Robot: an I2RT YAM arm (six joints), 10 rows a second.
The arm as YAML. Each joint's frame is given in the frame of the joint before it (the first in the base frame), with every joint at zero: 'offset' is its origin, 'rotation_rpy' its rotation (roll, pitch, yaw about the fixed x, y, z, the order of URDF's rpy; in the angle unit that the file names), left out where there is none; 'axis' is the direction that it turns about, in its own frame. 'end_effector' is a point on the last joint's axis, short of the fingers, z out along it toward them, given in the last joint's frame.
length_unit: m
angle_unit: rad
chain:
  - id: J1
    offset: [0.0, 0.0, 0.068]
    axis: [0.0, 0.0, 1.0]
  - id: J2
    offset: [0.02, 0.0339, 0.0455]
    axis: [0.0, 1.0, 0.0]
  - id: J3
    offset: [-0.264, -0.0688, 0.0]
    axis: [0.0, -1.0, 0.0]
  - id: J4
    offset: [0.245, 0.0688, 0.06]
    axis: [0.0, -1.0, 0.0]
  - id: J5
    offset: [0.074, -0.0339, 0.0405]
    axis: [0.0, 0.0, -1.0]
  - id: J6
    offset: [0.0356, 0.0, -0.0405]
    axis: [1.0, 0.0, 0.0]
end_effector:
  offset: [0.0, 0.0, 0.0]
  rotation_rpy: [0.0, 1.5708, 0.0]
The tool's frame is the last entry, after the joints.
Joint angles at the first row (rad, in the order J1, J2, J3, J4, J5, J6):
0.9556, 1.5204, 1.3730, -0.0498, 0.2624, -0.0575
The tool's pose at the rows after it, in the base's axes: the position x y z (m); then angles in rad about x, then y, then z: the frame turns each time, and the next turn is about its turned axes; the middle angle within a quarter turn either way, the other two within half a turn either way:
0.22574 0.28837 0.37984 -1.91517 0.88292 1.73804
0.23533 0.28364 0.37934 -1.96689 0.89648 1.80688
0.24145 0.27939 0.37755 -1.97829 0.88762 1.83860
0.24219 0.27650 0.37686 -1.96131 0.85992 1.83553
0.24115 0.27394 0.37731 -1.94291 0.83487 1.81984
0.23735 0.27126 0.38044 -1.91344 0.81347 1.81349
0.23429 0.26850 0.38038 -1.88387 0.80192 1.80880
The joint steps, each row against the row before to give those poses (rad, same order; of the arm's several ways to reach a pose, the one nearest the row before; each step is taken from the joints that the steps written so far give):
-0.0233, 0.0111, 0.0241, -0.0399, 0.0050, 0.0146
-0.0293, 0.0123, 0.0216, -0.0371, -0.0079, 0.0292
-0.0228, 0.0023, -0.0013, -0.0044, -0.0288, 0.0192
-0.0103, -0.0082, -0.0122, 0.0081, -0.0395, 0.0065
-0.0055, -0.0112, -0.0112, 0.0061, -0.0326, -0.0043
0.0008, -0.0182, -0.0109, 0.0073, -0.0247, 0.0133
-0.0001, -0.0181, -0.0244, 0.0240, -0.0156, 0.0145

